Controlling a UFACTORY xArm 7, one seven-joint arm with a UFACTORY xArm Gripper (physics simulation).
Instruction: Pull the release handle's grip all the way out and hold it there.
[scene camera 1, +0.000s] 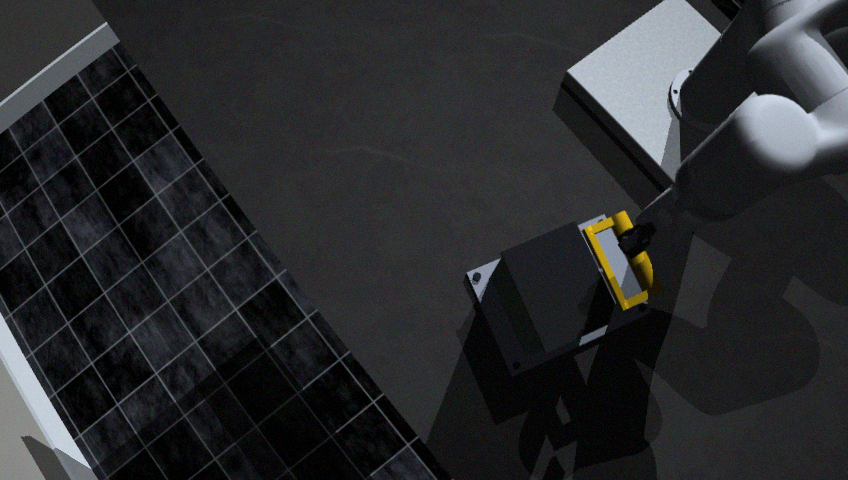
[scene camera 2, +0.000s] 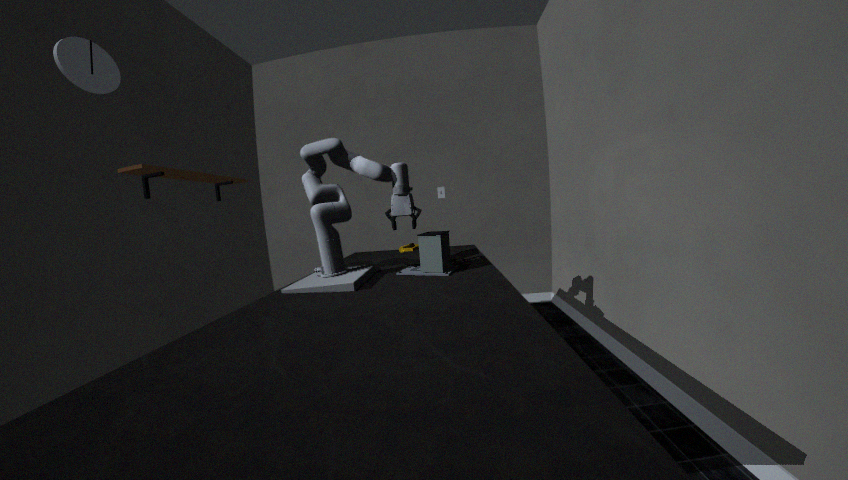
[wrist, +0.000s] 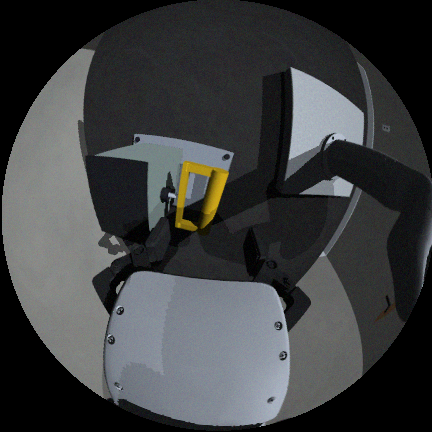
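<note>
The release handle is a yellow rectangular frame with a thick rounded grip on its outer side. It stands at the side of a box-shaped housing, dark on top with pale green sides. A short metal rod shows between housing and frame. The housing sits on a light mounting plate. My gripper is open and empty, pointing down above the handle, apart from it. Its shadow darkens the grip's lower end in the wrist view.
The arm's pale base block stands on the dark table beside the housing. The housing's top rises next to the handle, below the fingertips. A dark tiled floor lies past the table edge. A wooden shelf is on the left wall.
</note>
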